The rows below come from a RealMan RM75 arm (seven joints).
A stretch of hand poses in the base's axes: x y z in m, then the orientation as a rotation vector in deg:
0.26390, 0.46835, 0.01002, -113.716, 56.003, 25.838
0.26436, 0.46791, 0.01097, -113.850, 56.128, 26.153
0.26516, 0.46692, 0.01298, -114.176, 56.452, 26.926
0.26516, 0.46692, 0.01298, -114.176, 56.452, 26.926
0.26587, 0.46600, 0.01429, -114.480, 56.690, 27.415
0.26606, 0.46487, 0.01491, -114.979, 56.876, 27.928
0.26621, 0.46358, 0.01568, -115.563, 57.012, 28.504
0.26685, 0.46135, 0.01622, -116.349, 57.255, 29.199
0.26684, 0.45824, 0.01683, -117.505, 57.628, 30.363
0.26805, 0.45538, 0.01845, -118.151, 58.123, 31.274
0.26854, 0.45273, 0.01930, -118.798, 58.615, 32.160
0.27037, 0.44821, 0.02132, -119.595, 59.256, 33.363
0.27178, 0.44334, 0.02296, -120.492, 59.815, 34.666
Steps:
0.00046, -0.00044, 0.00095, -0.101, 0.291, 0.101
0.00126, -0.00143, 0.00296, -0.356, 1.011, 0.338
0.00126, -0.00143, 0.00296, -0.356, 1.011, 0.338
0.00197, -0.00235, 0.00427, -0.616, 1.491, 0.511
0.00216, -0.00348, 0.00489, -1.017, 1.984, 0.805
0.00231, -0.00477, 0.00566, -1.460, 2.505, 1.186
0.00295, -0.00700, 0.00620, -2.098, 3.178, 1.634
0.00294, -0.01011, 0.00681, -3.022, 4.269, 2.334
0.00415, -0.01297, 0.00843, -3.610, 5.187, 2.655
0.00464, -0.01562, 0.00928, -4.206, 6.084, 2.969
0.00647, -0.02014, 0.01130, -4.943, 7.279, 3.376
0.00788, -0.02501, 0.01294, -5.723, 8.510, 3.906

